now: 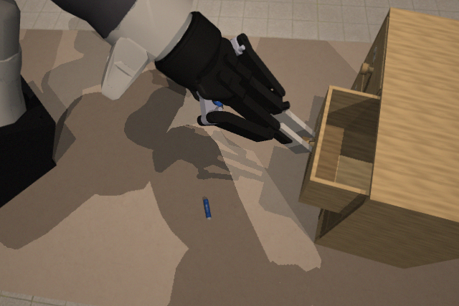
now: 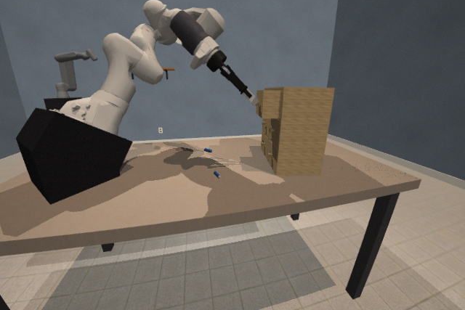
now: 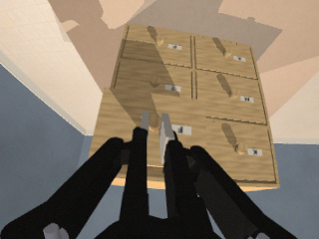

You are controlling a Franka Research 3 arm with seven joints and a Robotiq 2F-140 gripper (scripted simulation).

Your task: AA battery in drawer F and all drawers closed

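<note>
Now: hand 12 cm short of the drawer and 5 cm above it.
</note>
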